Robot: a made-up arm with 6 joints. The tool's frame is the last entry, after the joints.
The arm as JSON. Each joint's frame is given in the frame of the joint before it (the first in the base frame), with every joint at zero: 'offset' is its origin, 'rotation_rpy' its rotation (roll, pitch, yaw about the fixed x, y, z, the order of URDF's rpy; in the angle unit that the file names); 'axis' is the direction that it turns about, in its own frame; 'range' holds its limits. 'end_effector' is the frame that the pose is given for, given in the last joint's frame.
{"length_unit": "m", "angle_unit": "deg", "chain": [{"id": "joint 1", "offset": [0.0, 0.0, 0.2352], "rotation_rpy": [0.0, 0.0, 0.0], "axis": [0.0, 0.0, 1.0], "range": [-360.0, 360.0]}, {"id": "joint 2", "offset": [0.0, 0.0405, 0.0], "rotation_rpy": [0.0, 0.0, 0.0], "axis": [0.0, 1.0, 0.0], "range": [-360.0, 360.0]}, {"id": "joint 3", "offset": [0.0, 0.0, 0.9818], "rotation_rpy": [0.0, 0.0, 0.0], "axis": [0.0, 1.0, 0.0], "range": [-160.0, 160.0]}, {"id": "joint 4", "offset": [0.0, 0.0, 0.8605], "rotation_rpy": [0.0, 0.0, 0.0], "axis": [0.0, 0.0, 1.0], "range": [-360.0, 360.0]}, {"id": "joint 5", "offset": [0.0, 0.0, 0.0], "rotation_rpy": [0.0, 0.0, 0.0], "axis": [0.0, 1.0, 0.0], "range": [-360.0, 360.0]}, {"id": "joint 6", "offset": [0.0, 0.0, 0.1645], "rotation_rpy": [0.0, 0.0, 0.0], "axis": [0.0, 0.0, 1.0], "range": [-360.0, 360.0]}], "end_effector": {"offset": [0.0, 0.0, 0.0], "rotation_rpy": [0.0, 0.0, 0.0]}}
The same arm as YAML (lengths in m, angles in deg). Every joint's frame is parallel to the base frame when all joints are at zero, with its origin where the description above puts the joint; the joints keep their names.
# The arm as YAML. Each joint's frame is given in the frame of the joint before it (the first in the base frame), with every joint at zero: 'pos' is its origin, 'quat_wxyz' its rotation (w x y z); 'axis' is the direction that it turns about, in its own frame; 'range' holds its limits. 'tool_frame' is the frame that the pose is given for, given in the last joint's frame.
length_unit: m
angle_unit: deg
joints:
  - joint: joint 1
    pos: [0.0, 0.0, 0.2352]
    quat_wxyz: [1.0, 0.0, 0.0, 0.0]
    axis: [0.0, 0.0, 1.0]
    range: [-360.0, 360.0]
  - joint: joint 2
    pos: [0.0, 0.0405, 0.0]
    quat_wxyz: [1.0, 0.0, 0.0, 0.0]
    axis: [0.0, 1.0, 0.0]
    range: [-360.0, 360.0]
  - joint: joint 3
    pos: [0.0, 0.0, 0.9818]
    quat_wxyz: [1.0, 0.0, 0.0, 0.0]
    axis: [0.0, 1.0, 0.0]
    range: [-160.0, 160.0]
  - joint: joint 4
    pos: [0.0, 0.0, 0.8605]
    quat_wxyz: [1.0, 0.0, 0.0, 0.0]
    axis: [0.0, 0.0, 1.0]
    range: [-360.0, 360.0]
  - joint: joint 5
    pos: [0.0, 0.0, 0.0]
    quat_wxyz: [1.0, 0.0, 0.0, 0.0]
    axis: [0.0, 1.0, 0.0]
    range: [-360.0, 360.0]
  - joint: joint 6
    pos: [0.0, 0.0, 0.1645]
    quat_wxyz: [1.0, 0.0, 0.0, 0.0]
    axis: [0.0, 0.0, 1.0]
    range: [-360.0, 360.0]
tool_frame:
  pos: [0.0, 0.0, 0.0]
  quat_wxyz: [1.0, 0.0, 0.0, 0.0]

